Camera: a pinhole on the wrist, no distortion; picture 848 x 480 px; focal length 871.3 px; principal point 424.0 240.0 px. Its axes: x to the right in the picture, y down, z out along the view. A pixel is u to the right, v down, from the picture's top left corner.
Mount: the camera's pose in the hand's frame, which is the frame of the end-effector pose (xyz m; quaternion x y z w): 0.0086 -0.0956 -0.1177 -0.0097 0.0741 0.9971 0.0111
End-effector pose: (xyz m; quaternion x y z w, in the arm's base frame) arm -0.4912 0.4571 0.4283 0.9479 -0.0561 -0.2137 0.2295
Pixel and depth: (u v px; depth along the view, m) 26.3 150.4 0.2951
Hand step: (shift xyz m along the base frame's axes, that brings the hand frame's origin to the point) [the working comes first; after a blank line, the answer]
In the camera's frame: -0.1347 -0.0303 0.2951

0.0511 -0.0773 -0.2025
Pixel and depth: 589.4 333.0 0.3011
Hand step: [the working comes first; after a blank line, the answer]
In the camera's frame: 0.0572 0.0321 0.3011

-0.1277 0.0082 -0.1642
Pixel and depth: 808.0 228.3 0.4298
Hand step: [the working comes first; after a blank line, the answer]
In the camera's frame: 0.1894 -0.0058 0.4298

-0.3000 -0.0660 -0.1818
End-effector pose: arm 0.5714 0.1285 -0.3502 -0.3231 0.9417 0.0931 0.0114
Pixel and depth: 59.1 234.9 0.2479
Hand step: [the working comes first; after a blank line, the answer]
In the camera's frame: -0.1038 -0.0015 0.2479

-0.0540 -0.0880 -0.1460
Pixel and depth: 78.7 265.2 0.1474
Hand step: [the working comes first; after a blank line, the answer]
In the camera's frame: -0.0584 0.0043 0.1474

-0.0036 -0.0948 -0.0479
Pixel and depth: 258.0 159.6 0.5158
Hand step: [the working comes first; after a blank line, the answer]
In the camera's frame: -0.0983 -0.0476 0.5158

-0.1089 0.0308 -0.3843
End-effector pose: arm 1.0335 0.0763 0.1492 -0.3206 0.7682 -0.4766 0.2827
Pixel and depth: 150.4 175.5 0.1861
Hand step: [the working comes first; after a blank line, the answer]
In the camera's frame: -0.0584 -0.0138 0.1861

0.0203 -0.1038 0.0173
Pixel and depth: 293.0 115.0 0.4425
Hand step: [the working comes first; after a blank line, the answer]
In the camera's frame: -0.0665 -0.0635 0.4425

0.1802 -0.2136 -0.1578
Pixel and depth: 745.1 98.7 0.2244
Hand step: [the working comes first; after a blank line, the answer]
In the camera's frame: 0.0827 -0.0364 0.2244

0.1263 -0.0031 -0.0050
